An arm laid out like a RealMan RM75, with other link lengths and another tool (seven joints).
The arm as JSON. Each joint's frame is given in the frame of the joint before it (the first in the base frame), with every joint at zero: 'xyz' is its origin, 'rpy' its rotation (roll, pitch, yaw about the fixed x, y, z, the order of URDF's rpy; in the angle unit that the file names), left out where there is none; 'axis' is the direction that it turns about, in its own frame. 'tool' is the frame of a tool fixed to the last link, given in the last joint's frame.
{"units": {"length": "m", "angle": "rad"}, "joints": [
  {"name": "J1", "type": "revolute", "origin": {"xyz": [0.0, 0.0, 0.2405], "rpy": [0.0, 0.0, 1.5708]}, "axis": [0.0, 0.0, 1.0]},
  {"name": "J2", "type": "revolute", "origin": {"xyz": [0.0, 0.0, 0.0], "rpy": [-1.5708, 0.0, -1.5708]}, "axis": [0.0, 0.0, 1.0]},
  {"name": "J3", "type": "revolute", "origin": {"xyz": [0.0, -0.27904, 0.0], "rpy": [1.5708, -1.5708, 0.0]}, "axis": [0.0, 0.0, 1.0]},
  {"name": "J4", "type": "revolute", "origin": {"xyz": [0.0, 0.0, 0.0], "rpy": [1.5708, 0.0, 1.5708]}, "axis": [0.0, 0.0, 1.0]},
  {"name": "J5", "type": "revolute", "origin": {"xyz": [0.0, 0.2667, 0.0], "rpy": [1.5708, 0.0, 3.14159]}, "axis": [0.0, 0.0, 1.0]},
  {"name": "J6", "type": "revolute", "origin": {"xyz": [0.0, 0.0, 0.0], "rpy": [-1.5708, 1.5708, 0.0]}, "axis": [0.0, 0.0, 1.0]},
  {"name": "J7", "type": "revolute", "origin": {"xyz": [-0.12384, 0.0, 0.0], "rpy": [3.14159, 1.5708, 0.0]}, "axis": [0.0, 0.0, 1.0]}
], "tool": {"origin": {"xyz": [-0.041, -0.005, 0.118], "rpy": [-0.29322, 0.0, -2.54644]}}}
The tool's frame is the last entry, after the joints.
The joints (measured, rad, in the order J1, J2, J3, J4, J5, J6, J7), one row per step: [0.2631, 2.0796, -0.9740, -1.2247, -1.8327, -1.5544, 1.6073]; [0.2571, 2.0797, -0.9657, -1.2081, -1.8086, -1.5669, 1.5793]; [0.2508, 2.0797, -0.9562, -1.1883, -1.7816, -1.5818, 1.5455]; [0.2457, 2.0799, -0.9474, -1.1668, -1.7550, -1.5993, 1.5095]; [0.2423, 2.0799, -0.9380, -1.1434, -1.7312, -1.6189, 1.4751]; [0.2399, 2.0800, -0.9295, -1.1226, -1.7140, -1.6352, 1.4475]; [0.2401, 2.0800, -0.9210, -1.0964, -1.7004, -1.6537, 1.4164]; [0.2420, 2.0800, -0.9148, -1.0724, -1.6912, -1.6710, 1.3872]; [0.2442, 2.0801, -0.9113, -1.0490, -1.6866, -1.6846, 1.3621]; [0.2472, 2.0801, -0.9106, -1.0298, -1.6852, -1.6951, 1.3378]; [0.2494, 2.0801, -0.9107, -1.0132, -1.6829, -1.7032, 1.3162]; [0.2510, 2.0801, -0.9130, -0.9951, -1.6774, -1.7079, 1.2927]
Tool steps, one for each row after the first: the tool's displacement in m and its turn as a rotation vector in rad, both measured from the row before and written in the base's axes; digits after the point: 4 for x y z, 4 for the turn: [0.0007, -0.0037, 0.0011, 0.0044, 0.0216, 0.0143]; [0.0009, -0.0043, 0.0012, 0.0064, 0.0240, 0.0180]; [0.0005, -0.0047, 0.0008, 0.0053, 0.0243, 0.0213]; [0.0005, -0.0049, 0.0006, 0.0035, 0.0242, 0.0203]; [0.0009, -0.0040, 0.0003, 0.0027, 0.0195, 0.0146]; [0.0013, -0.0045, -0.0010, -0.0006, 0.0186, 0.0166]; [0.0009, -0.0041, -0.0016, -0.0022, 0.0143, 0.0177]; [0.0013, -0.0038, -0.0026, -0.0049, 0.0108, 0.0133]; [0.0009, -0.0031, -0.0030, -0.0043, 0.0051, 0.0152]; [0.0007, -0.0026, -0.0025, -0.0025, 0.0050, 0.0132]; [0.0007, -0.0021, -0.0028, 0.0003, 0.0063, 0.0125]
